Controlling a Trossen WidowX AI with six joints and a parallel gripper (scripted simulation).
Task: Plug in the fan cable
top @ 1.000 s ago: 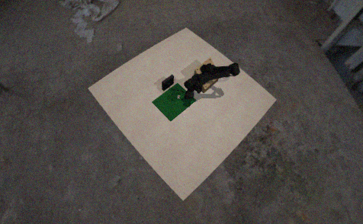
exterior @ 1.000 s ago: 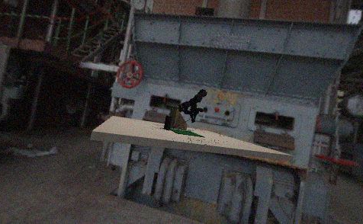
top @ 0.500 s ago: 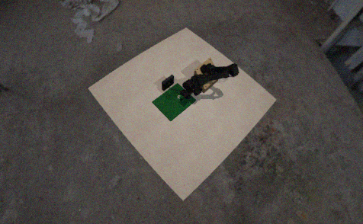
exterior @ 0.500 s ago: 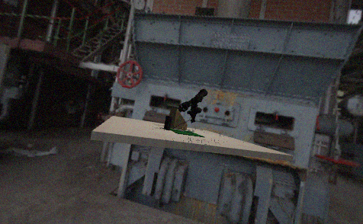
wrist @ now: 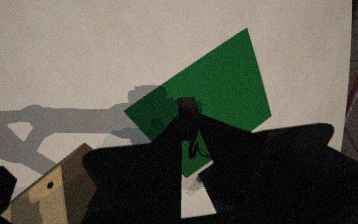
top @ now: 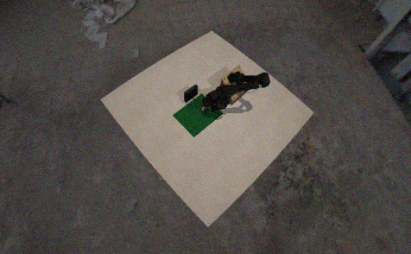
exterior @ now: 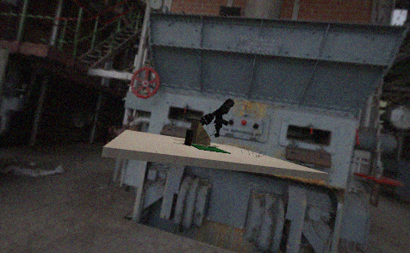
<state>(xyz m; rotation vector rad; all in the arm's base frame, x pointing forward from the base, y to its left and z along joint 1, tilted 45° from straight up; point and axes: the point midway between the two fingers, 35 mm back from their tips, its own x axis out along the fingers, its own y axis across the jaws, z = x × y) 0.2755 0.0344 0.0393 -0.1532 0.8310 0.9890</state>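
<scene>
My gripper tip is 5 cm short of the green board, 9 cm to the left of it and 14 cm above it. Round my gripper tip: black fan 3 cm behind, 23 cm to the right, 6 cm below; then black plug 1 cm below.
</scene>
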